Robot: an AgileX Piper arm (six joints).
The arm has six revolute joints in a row. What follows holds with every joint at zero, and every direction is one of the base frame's.
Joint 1 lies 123 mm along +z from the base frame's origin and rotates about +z.
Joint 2 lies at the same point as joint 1 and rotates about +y.
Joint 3 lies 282.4 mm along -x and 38.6 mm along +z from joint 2 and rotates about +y.
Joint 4 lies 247.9 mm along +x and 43.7 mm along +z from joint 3 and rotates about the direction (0.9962, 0, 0.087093).
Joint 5 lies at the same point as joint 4 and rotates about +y.
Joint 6 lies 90.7 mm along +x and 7.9 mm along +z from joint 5 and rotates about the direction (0.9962, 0, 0.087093).
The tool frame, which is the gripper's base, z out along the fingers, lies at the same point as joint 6; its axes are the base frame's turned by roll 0, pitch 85.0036 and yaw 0 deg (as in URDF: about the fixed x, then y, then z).
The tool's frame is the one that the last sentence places.
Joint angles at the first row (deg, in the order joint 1, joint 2, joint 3, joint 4, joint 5, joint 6):
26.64, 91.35, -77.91, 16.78, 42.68, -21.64
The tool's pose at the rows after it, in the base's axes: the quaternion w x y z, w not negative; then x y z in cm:
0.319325 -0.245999 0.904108 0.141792 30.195 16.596 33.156
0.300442 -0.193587 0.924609 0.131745 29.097 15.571 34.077
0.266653 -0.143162 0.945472 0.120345 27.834 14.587 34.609
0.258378 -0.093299 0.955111 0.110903 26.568 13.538 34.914
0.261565 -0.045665 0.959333 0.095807 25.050 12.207 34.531
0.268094 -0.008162 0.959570 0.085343 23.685 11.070 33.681
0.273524 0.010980 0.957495 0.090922 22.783 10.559 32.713
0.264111 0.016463 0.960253 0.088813 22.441 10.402 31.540
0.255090 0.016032 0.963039 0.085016 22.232 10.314 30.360
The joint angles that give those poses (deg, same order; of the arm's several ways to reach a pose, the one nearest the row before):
26.64, 89.16, -77.91, 11.76, 44.13, -9.31
26.64, 86.74, -77.91, 7.33, 48.43, 0.00
26.65, 84.68, -77.82, 4.30, 54.36, 7.98
26.64, 81.82, -75.87, 1.40, 56.42, 15.05
26.64, 77.95, -71.37, -2.45, 56.15, 21.97
26.64, 74.38, -66.23, -5.62, 54.58, 27.60
26.64, 72.04, -61.93, -6.24, 51.87, 30.36
26.64, 71.63, -59.16, -6.24, 50.66, 31.19
26.64, 71.63, -56.69, -6.24, 49.36, 31.32

